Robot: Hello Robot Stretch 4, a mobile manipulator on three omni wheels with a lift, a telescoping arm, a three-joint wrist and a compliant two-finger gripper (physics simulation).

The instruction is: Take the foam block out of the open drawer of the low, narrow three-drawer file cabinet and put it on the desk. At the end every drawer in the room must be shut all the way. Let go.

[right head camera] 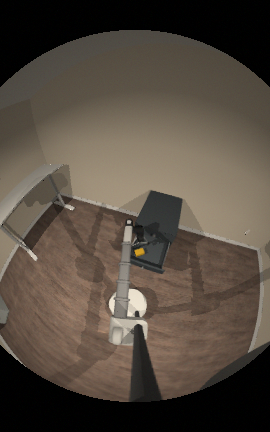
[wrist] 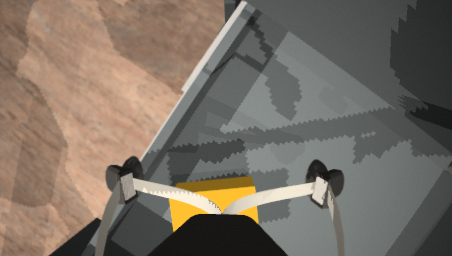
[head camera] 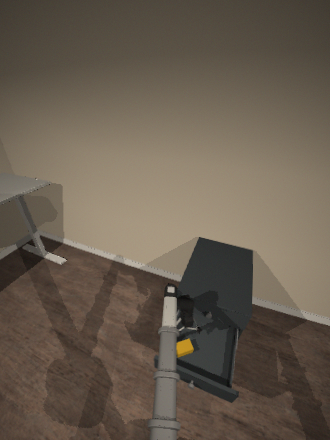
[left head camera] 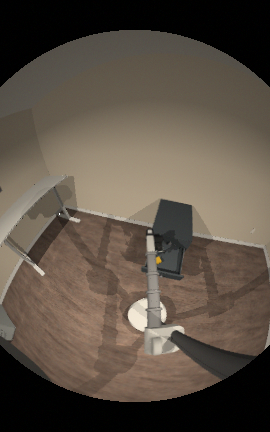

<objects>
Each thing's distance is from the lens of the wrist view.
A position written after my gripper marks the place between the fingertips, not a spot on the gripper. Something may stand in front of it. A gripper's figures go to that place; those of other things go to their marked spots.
my gripper [wrist: 224,174]: 24 cm
yellow foam block [wrist: 222,192]: 27 cm
</objects>
